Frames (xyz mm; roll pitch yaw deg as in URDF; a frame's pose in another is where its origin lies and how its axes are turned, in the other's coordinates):
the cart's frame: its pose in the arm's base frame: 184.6 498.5 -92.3 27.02 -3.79 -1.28
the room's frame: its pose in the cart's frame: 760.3 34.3 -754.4 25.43 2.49 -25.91
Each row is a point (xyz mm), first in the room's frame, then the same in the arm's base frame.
Working: the room's frame: its pose in the arm's base frame: 994.8 853.8 -697.1 51.77 10.20 -23.31

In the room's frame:
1: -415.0 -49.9 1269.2
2: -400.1 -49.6 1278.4
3: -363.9 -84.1 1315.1
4: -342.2 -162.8 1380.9
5: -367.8 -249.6 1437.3
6: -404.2 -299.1 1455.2
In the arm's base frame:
1: 334.3 19.2 110.9
2: 346.0 6.5 114.1
3: 358.1 -53.4 103.4
4: 334.6 -152.6 78.8
5: 267.3 -230.3 50.5
6: 212.1 -255.2 29.6

